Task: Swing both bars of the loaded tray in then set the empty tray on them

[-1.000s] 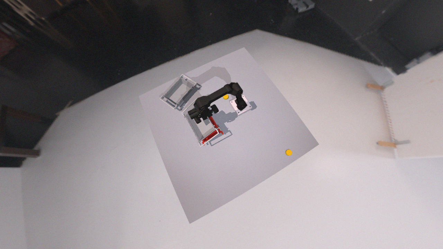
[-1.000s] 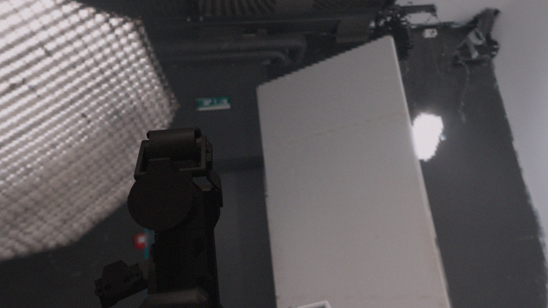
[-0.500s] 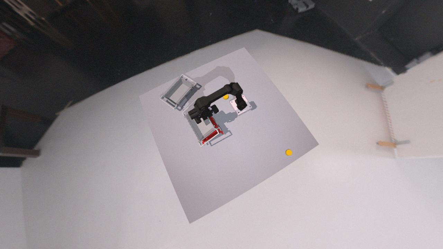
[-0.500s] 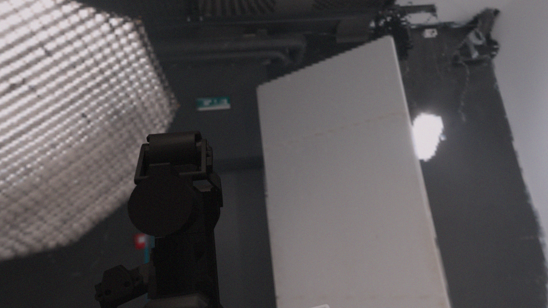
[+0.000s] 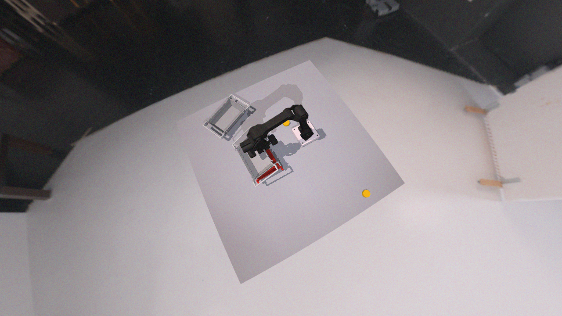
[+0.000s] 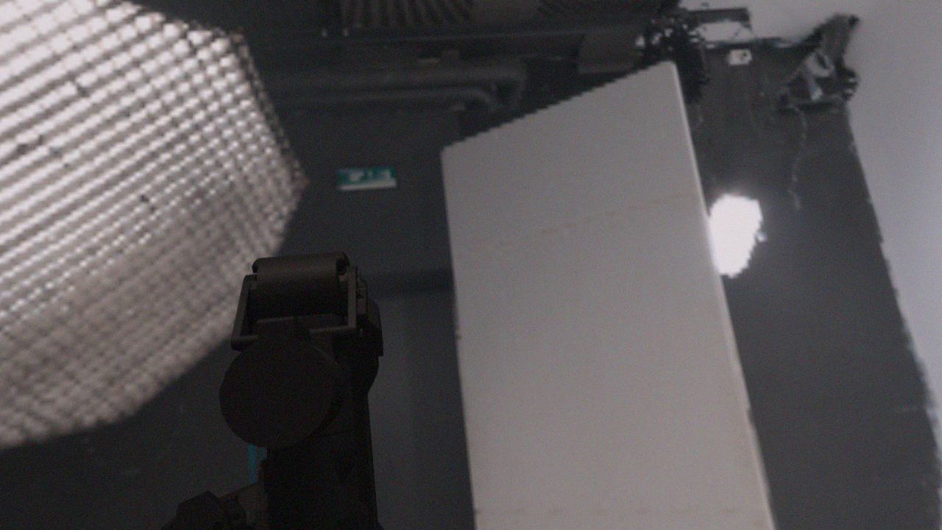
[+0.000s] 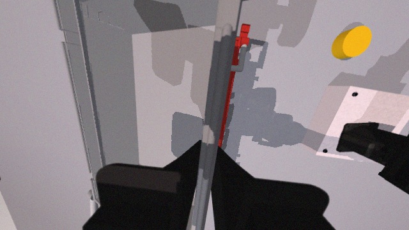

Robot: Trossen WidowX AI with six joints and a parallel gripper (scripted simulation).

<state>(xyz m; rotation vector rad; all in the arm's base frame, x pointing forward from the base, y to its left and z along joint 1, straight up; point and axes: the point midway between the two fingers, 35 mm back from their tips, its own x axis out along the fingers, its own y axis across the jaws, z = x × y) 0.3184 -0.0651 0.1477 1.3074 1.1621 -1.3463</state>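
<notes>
Right now my gripper tip is 7 cm short of the grey tray and 1 cm to the left of it.
</notes>
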